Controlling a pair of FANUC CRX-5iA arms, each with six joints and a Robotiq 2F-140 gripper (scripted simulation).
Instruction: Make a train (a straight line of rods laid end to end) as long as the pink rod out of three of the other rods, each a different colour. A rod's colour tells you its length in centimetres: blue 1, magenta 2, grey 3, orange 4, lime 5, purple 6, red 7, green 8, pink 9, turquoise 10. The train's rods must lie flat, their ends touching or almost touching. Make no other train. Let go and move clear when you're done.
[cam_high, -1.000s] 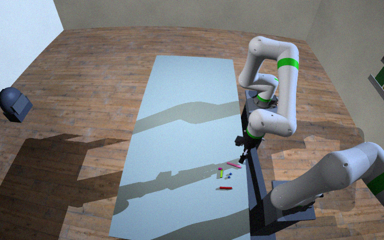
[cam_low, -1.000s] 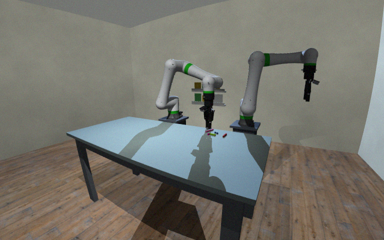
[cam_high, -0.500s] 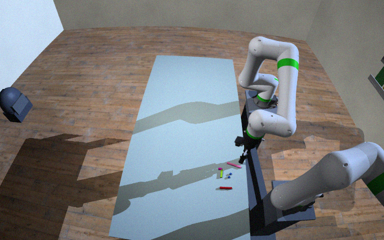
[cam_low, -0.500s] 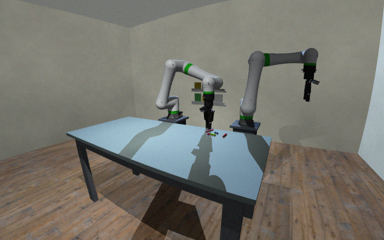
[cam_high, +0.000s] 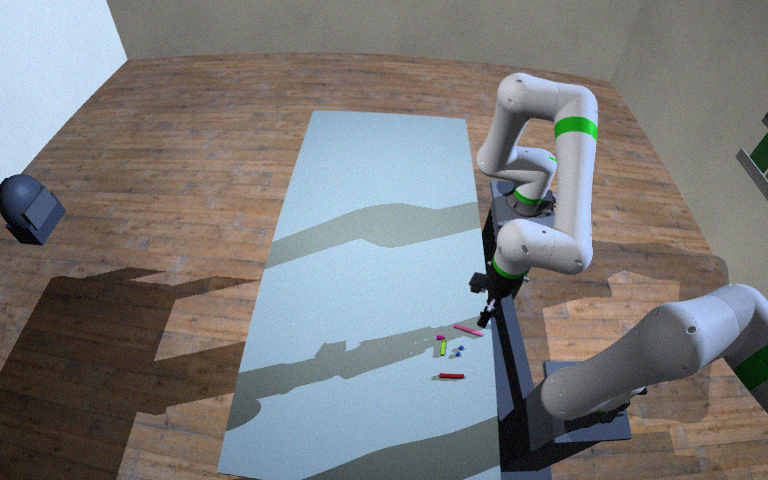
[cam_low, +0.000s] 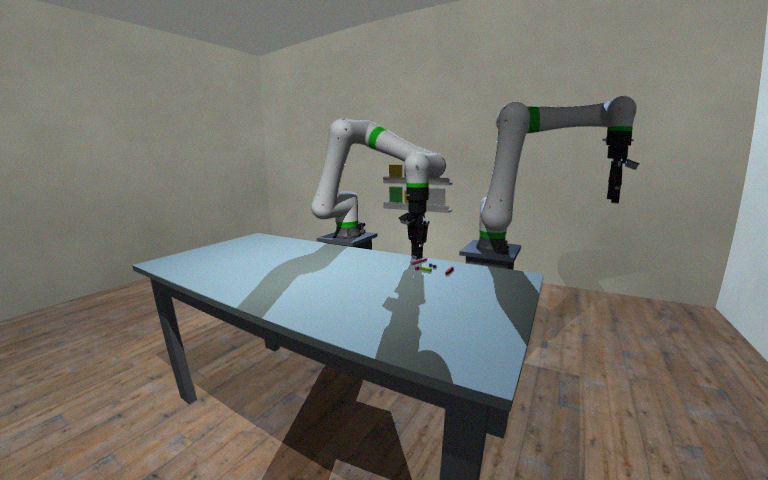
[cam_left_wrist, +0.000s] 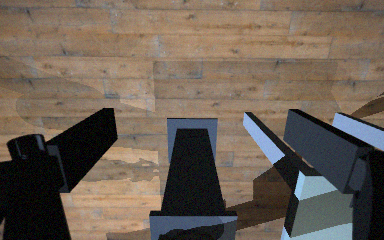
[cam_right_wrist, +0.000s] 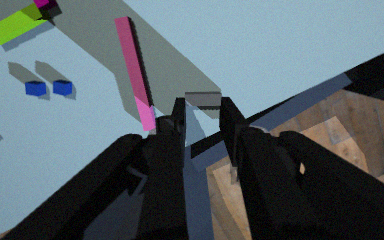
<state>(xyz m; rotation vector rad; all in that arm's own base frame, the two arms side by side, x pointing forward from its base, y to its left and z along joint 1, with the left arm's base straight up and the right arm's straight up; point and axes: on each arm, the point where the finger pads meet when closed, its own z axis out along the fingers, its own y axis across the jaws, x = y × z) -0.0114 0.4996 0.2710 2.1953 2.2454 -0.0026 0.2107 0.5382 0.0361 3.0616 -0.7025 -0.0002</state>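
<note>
The grey rod is 3 cm below my right hand, 1 cm to the right of it and 1 cm ahead of it. From my right hand the other things lie so: pink rod: 6 cm ahead, 3 cm to the left, 3 cm below; then magenta rod: 14 cm ahead, 5 cm to the left, 3 cm below; then lime rod: 14 cm ahead, 8 cm to the left, 3 cm below.
</note>
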